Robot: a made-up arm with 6 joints. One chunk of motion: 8 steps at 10 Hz.
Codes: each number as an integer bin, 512 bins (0 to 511) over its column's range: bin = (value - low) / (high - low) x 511, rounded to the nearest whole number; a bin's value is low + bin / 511 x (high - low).
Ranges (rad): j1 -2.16..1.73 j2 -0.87..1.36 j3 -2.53..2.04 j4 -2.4..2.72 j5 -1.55..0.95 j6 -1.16..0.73
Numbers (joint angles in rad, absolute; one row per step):
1: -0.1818 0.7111 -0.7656 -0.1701 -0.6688 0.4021
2: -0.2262 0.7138 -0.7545 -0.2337 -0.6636 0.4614
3: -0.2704 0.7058 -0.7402 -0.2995 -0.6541 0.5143
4: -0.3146 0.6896 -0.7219 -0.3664 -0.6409 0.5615
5: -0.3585 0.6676 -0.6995 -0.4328 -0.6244 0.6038
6: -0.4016 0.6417 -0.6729 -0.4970 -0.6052 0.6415
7: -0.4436 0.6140 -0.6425 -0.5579 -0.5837 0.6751
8: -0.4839 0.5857 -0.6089 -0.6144 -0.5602 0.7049
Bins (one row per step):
1: 260 362 197 223 180 422
2: 254 363 199 216 181 438
3: 248 361 200 210 183 453
4: 242 357 202 203 186 465
5: 237 352 205 196 189 477
6: 231 346 208 190 193 487
7: 225 340 211 184 198 496
8: 220 334 215 178 202 504

